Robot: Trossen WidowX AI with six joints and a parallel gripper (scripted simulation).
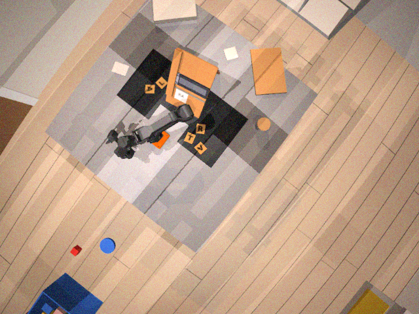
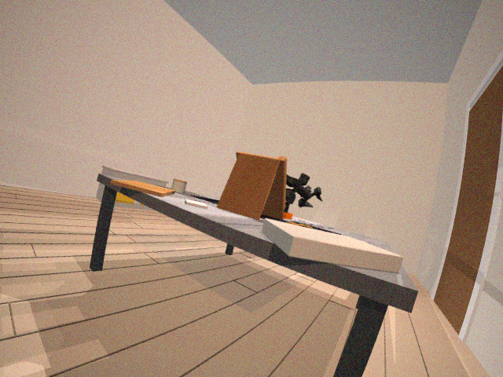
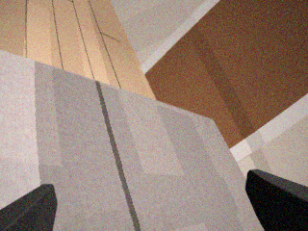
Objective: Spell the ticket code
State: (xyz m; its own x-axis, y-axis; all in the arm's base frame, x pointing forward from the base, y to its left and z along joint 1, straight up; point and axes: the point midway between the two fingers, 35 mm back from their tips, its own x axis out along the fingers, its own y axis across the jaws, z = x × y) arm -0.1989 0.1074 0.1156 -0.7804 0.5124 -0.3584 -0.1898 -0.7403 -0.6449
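My gripper tip is 440 mm short of the orange tile, 290 mm to the left of it and 130 mm above it. Also, from my gripper tip: white ticket (500 mm ahead, 80 mm to the right, 60 mm below); white card (380 mm ahead, 370 mm to the left, 140 mm below); black mat (430 mm ahead, 140 mm below, 110 mm to the right).
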